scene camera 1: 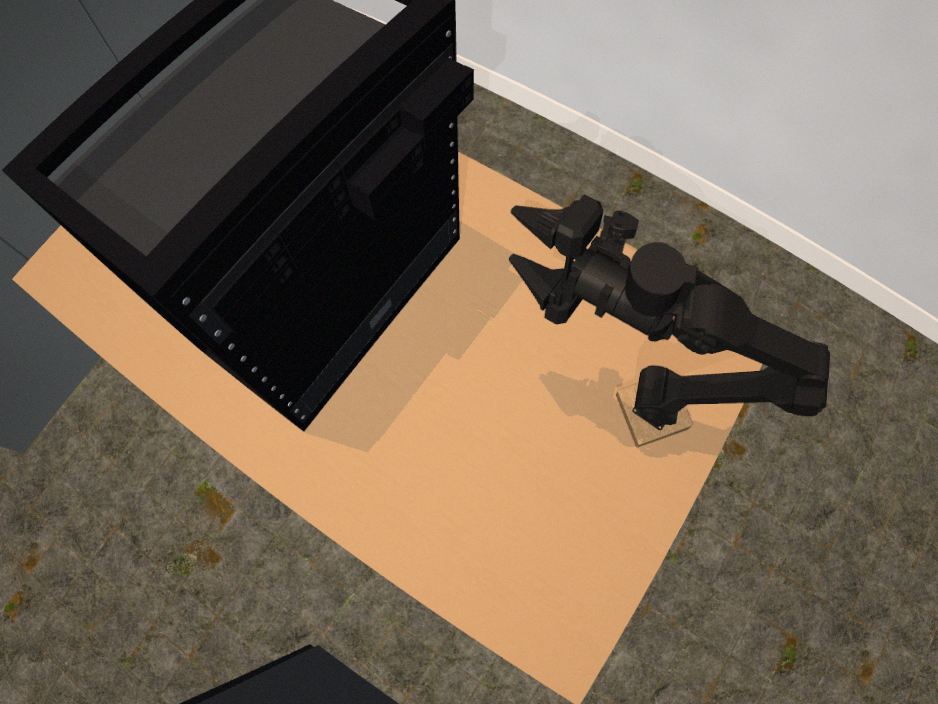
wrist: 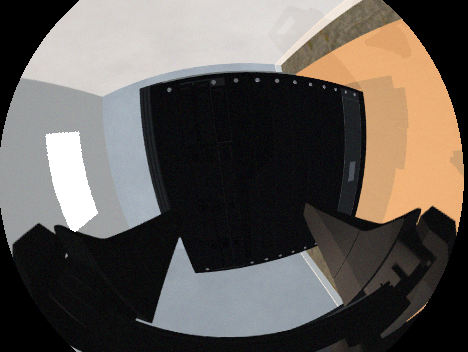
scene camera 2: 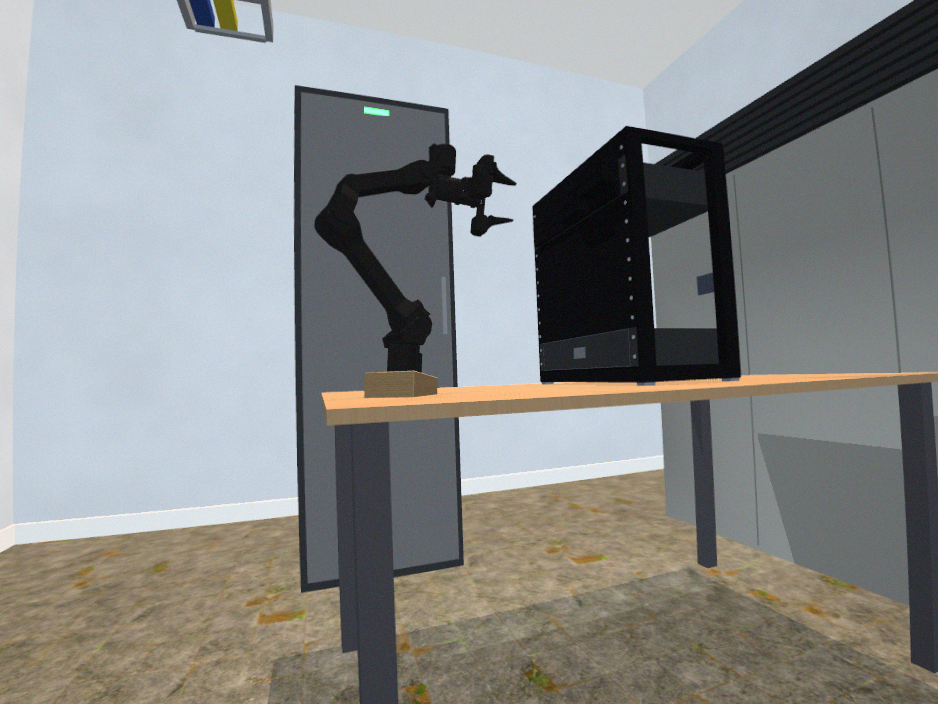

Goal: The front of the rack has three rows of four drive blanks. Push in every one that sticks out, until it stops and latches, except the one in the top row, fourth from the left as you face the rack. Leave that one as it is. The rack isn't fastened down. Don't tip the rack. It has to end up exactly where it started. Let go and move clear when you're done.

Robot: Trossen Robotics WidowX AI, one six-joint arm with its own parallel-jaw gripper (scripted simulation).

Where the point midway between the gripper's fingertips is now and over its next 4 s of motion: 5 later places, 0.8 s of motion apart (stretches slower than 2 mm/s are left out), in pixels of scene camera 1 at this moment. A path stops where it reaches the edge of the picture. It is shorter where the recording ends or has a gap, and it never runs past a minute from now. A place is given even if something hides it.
The gripper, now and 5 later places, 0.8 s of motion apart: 511,233; 531,208; 524,208; 431,203; 416,200; 425,198
